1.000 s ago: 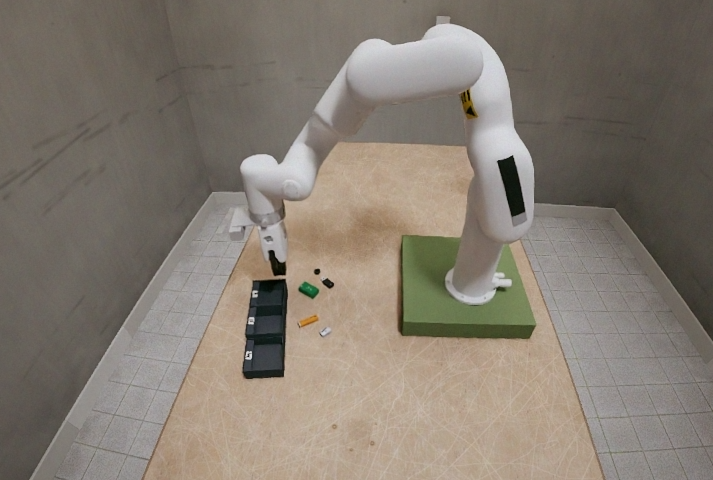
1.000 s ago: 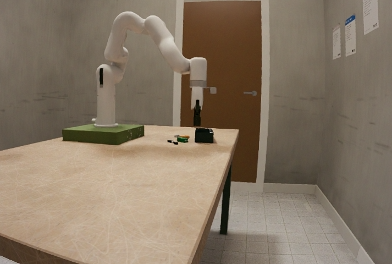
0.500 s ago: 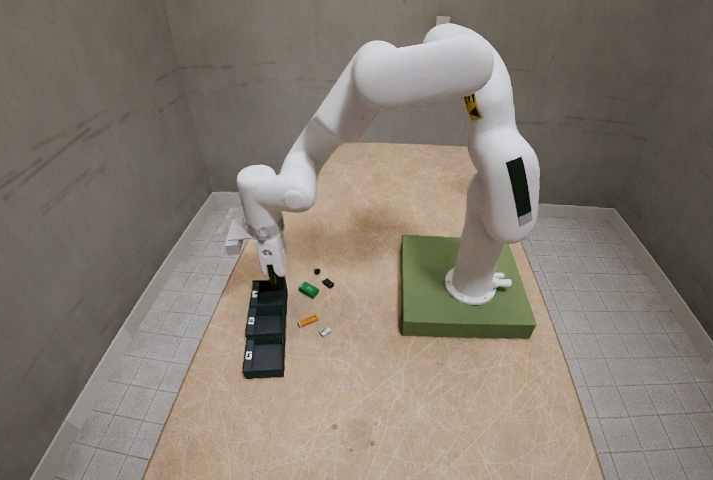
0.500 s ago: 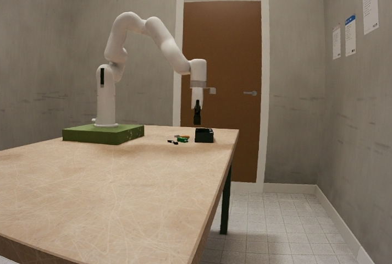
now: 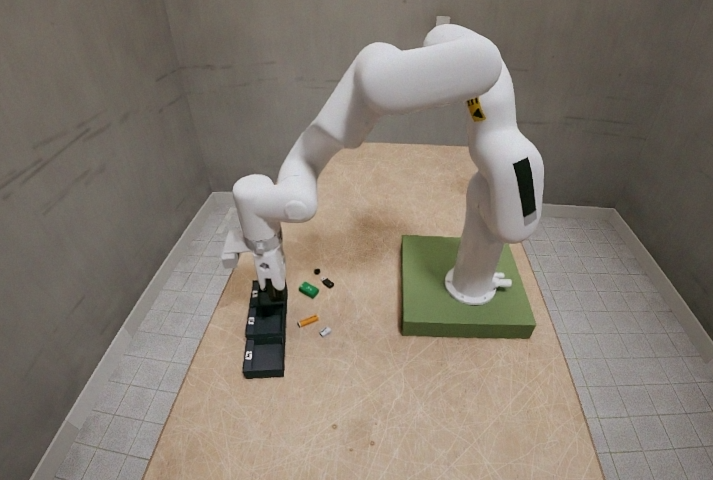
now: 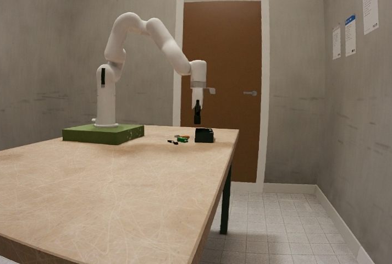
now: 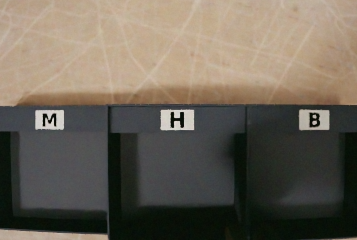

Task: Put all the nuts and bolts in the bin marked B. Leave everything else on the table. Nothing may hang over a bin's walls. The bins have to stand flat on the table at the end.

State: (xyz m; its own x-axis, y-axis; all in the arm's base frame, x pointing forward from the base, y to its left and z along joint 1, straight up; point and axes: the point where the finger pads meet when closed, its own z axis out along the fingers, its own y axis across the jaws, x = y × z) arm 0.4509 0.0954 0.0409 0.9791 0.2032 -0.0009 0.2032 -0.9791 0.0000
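Right now the small black nut is 160 mm to the right of my hand, 90 mm below it and 60 mm behind it. The rest, counted from my hand: bin (70 mm below, 40 mm to the left, 30 mm ahead); green block (100 mm to the right, 90 mm below, 40 mm behind); orange cylinder (90 mm below, 60 mm behind, 10 mm to the left).
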